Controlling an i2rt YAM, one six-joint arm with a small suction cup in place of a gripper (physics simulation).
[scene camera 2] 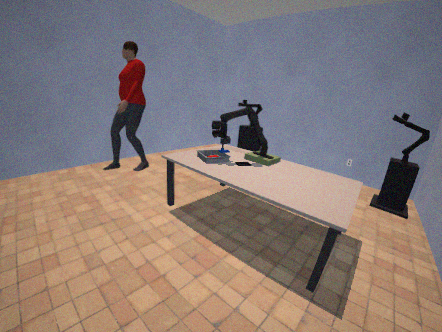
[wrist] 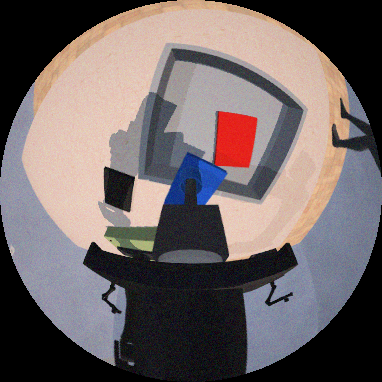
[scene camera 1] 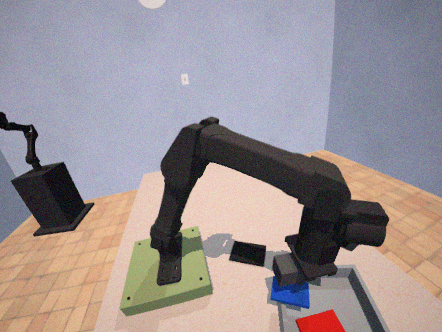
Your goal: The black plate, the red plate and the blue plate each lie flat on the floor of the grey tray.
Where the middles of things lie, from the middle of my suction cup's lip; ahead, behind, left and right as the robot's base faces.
Scene:
I see my suction cup 70 mm past the black plate (scene camera 1: 254,254), 190 mm to the right of it and 80 mm above it. From my suction cup the other things lie so: grey tray (scene camera 1: 346,293) 50 mm ahead, 60 mm to the right, 60 mm below; then blue plate (wrist: 212,175) 20 mm behind, 10 mm below; then red plate (wrist: 235,132) 30 mm ahead, 80 mm to the right, 80 mm below.

